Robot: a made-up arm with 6 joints. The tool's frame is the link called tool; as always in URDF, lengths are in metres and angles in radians. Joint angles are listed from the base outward.
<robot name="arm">
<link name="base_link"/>
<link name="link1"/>
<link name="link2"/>
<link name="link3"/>
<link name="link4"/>
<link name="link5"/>
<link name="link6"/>
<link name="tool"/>
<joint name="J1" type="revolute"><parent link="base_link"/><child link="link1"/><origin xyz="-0.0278 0.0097 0.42"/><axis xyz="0 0 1"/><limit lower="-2.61" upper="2.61"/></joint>
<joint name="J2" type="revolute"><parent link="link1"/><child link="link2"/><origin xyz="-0.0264 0.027 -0.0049"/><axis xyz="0.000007 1 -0.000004"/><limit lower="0.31" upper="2.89"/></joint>
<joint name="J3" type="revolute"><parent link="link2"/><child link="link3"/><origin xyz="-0.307 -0.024 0.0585"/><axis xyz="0.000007 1 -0.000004"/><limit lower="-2.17" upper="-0.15"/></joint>
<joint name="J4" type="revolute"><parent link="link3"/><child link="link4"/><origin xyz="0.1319 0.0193 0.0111"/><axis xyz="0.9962 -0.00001 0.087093"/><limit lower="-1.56" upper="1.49"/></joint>
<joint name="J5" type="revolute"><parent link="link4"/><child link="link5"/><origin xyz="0.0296 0.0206 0.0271"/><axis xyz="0.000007 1 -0.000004"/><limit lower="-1.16" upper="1.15"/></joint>
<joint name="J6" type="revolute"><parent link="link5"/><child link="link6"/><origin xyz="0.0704 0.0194 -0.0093"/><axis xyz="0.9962 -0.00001 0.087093"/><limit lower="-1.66" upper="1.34"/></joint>
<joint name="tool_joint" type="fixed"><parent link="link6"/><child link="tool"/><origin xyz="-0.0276 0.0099 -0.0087" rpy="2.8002 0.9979 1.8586"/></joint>
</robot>
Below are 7 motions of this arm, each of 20 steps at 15 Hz.
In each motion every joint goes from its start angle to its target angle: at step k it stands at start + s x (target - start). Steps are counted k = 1, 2, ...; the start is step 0. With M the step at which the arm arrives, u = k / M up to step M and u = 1 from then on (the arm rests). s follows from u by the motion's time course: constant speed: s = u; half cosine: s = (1 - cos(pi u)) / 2; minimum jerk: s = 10 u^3 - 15 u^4 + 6 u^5.
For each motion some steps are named. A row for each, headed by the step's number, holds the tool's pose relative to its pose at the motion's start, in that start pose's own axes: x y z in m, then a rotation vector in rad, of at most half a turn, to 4 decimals.
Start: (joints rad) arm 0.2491 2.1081 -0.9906 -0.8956 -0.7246 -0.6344
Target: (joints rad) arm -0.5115 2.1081 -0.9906 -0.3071 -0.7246 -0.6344
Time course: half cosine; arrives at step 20
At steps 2, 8, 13, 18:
2: 0.0030 -0.0028 0.0035 0.0192 0.0250 0.0043
8: 0.0476 -0.0447 0.0425 0.2801 0.3455 0.0641
13: 0.1104 -0.1058 0.0680 0.6124 0.7053 0.1439
18: 0.1543 -0.1499 0.0693 0.8423 0.9256 0.2006

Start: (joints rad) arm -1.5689 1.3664 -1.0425 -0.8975 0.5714 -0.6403
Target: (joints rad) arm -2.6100 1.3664 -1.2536 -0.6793 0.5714 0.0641
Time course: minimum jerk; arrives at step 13
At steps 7, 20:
7: 0.0351 0.0005 0.0762 0.1319 0.9389 0.1806
20: 0.0866 -0.0139 0.1193 0.4004 1.5598 0.3975

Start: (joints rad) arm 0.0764 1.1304 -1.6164 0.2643 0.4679 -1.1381
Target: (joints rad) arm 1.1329 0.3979 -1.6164 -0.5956 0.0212 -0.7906
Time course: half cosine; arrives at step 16
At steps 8, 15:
8: 0.0248 -0.1534 -0.0475 -0.0491 -0.3708 0.5464
15: 0.1216 -0.2722 0.0396 -0.0780 -0.4603 1.2076

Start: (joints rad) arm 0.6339 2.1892 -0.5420 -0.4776 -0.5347 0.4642
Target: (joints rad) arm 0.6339 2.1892 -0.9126 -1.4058 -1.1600 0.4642
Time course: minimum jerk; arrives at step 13
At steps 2, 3, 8, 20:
2: -0.0009 0.0008 -0.0007 -0.0217 -0.0296 -0.0107
3: -0.0026 0.0023 -0.0019 -0.0641 -0.0871 -0.0323
8: -0.0175 0.0107 -0.0142 -0.5270 -0.6741 -0.3464
20: -0.0236 0.0089 -0.0163 -0.7211 -0.8999 -0.5487

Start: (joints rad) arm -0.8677 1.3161 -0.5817 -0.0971 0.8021 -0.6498
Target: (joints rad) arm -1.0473 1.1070 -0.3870 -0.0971 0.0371 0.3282
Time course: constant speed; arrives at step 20
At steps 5, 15, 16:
5: 0.0025 0.0040 0.0018 -0.0621 0.1428 0.3091
15: 0.0060 0.0070 0.0029 -0.2952 0.3807 0.9065
16: 0.0064 0.0070 0.0029 -0.3266 0.4001 0.9636

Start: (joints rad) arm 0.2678 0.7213 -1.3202 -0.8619 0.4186 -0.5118
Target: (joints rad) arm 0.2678 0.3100 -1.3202 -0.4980 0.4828 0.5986
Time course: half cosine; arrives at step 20
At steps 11, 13, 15, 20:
11: 0.0081 -0.0801 -0.0210 -0.1979 0.6750 0.5815
13: 0.0124 -0.1010 -0.0273 -0.2722 0.8375 0.7315
15: 0.0169 -0.1188 -0.0329 -0.3440 0.9723 0.8573
20: 0.0234 -0.1393 -0.0396 -0.4377 1.1244 0.9994

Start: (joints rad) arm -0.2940 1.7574 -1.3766 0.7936 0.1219 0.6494
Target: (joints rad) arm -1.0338 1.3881 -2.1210 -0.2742 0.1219 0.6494
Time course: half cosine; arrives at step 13
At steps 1, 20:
1: -0.0004 -0.0002 -0.0043 -0.0151 -0.0165 -0.0050
20: 0.0398 -0.1185 -0.2219 -0.7354 -1.5902 0.2482

